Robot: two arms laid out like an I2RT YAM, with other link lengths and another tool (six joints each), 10 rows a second.
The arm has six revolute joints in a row. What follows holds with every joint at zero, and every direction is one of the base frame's.
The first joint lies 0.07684 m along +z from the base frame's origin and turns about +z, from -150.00 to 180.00 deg.
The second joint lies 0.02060 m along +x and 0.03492 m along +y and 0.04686 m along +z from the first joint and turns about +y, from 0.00 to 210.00 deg.
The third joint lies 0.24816 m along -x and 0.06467 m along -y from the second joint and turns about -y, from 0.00 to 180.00 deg.
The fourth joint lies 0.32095 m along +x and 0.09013 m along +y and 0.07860 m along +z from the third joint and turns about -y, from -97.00 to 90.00 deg.
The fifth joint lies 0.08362 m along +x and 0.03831 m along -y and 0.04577 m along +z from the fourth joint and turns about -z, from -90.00 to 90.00 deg.
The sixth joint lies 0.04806 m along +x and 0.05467 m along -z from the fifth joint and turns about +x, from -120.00 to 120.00 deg.
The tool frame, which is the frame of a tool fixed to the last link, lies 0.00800 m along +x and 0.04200 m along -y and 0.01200 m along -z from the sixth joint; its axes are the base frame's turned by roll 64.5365, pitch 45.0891 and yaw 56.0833 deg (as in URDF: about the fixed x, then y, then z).
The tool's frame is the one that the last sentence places.
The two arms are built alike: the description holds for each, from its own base.
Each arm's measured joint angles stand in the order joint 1, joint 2, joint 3, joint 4, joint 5, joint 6.
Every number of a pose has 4 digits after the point.
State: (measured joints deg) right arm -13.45 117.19 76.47 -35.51 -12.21 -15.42; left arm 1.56 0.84 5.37 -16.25 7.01 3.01
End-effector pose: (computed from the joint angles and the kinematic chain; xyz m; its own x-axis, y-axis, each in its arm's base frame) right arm 0.4401 -0.1143 0.0490 -0.6164 0.6114 -0.4962 0.5496 0.7853 0.2849; left arm 0.2136 -0.0200 0.1812 0.3042 0.5780 -0.7572 0.2055 0.7363 0.6446
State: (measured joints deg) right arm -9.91 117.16 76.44 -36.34 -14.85 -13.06; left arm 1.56 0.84 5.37 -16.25 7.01 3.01
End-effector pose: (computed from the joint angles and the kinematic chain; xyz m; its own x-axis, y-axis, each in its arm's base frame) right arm 0.4432 -0.0833 0.0470 -0.6430 0.6178 -0.4527 0.5272 0.7857 0.3235; left arm 0.2136 -0.0200 0.1812 0.3042 0.5780 -0.7572 0.2055 0.7363 0.6446
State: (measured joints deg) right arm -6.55 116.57 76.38 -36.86 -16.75 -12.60; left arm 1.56 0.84 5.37 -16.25 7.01 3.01
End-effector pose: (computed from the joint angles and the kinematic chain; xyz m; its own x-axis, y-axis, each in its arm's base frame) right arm 0.4466 -0.0548 0.0500 -0.6772 0.5942 -0.4340 0.4797 0.8037 0.3520; left arm 0.2136 -0.0200 0.1812 0.3042 0.5780 -0.7572 0.2055 0.7363 0.6446
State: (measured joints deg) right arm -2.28 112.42 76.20 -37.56 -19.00 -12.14; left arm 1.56 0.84 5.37 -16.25 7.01 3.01
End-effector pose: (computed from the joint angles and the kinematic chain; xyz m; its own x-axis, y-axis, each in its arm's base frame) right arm 0.4510 -0.0188 0.0788 -0.6960 0.5571 -0.4530 0.3952 0.8239 0.4062; left arm 0.2136 -0.0200 0.1812 0.3042 0.5780 -0.7572 0.2055 0.7363 0.6446
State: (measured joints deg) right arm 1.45 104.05 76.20 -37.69 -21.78 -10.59; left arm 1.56 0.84 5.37 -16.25 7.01 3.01
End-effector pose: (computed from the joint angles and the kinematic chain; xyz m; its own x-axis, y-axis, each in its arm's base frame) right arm 0.4522 0.0139 0.1404 -0.6626 0.5435 -0.5153 0.2864 0.8196 0.4962; left arm 0.2136 -0.0200 0.1812 0.3042 0.5780 -0.7572 0.2055 0.7363 0.6446
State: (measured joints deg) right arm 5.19 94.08 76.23 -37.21 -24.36 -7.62; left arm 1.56 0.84 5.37 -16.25 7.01 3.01
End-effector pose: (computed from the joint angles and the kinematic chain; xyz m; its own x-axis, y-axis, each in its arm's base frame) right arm 0.4404 0.0458 0.2139 -0.6011 0.5538 -0.5761 0.1629 0.7907 0.5901; left arm 0.2136 -0.0200 0.1812 0.3042 0.5780 -0.7572 0.2055 0.7363 0.6446
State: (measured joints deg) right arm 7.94 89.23 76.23 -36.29 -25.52 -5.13; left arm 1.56 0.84 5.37 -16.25 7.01 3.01
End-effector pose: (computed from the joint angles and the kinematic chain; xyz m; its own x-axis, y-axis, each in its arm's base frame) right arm 0.4291 0.0674 0.2493 -0.5723 0.5655 -0.5938 0.0927 0.7641 0.6384; left arm 0.2136 -0.0200 0.1812 0.3042 0.5780 -0.7572 0.2055 0.7363 0.6446
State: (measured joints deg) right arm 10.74 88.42 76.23 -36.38 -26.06 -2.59; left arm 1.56 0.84 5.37 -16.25 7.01 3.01
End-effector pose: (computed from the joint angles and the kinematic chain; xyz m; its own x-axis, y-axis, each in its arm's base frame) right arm 0.4217 0.0887 0.2538 -0.5935 0.5695 -0.5688 0.0817 0.7456 0.6613; left arm 0.2136 -0.0200 0.1812 0.3042 0.5780 -0.7572 0.2055 0.7363 0.6446
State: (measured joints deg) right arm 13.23 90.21 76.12 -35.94 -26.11 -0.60; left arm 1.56 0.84 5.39 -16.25 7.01 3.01
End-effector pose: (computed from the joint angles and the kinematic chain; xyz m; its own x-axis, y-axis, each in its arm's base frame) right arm 0.4207 0.1081 0.2399 -0.6294 0.5637 -0.5349 0.0959 0.7394 0.6664; left arm 0.2135 -0.0200 0.1813 0.3044 0.5780 -0.7571 0.2053 0.7363 0.6447
